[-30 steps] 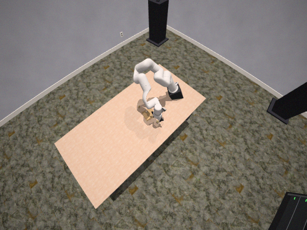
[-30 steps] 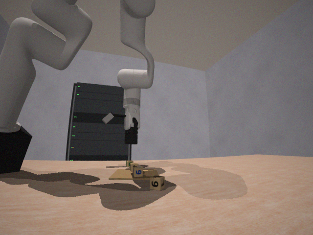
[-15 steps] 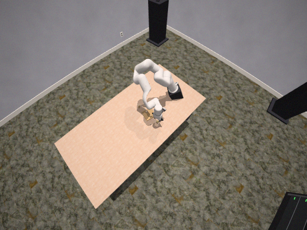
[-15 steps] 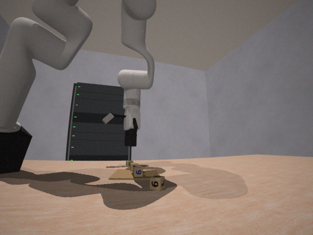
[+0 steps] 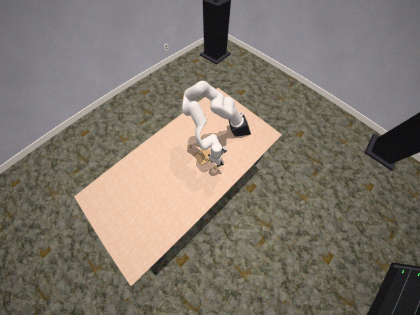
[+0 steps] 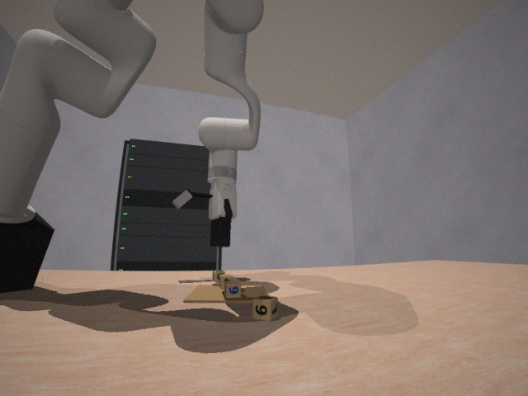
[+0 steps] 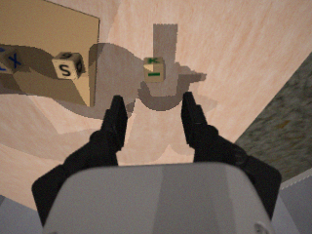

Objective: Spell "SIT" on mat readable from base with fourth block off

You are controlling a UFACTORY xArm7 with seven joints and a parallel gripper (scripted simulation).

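My hand is 90 mm above the wooden block. The rest, counted from my hand: tan mat 150 mm to the right, 100 mm below, 10 mm behind.
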